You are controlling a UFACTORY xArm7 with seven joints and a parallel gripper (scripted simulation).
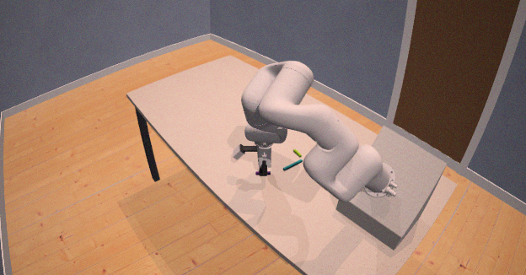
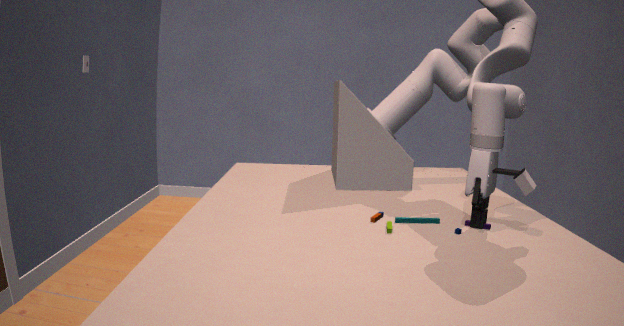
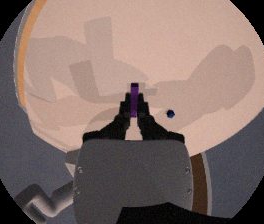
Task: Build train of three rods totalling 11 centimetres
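My gripper is now 200 mm to the left of the lime rod and 20 mm above it. The rest, counted from my hand: turquoise rod (40 mm behind, 130 mm to the right, 20 mm below); then orange rod (70 mm behind, 220 mm to the right, 20 mm below); then purple rod (20 mm below).
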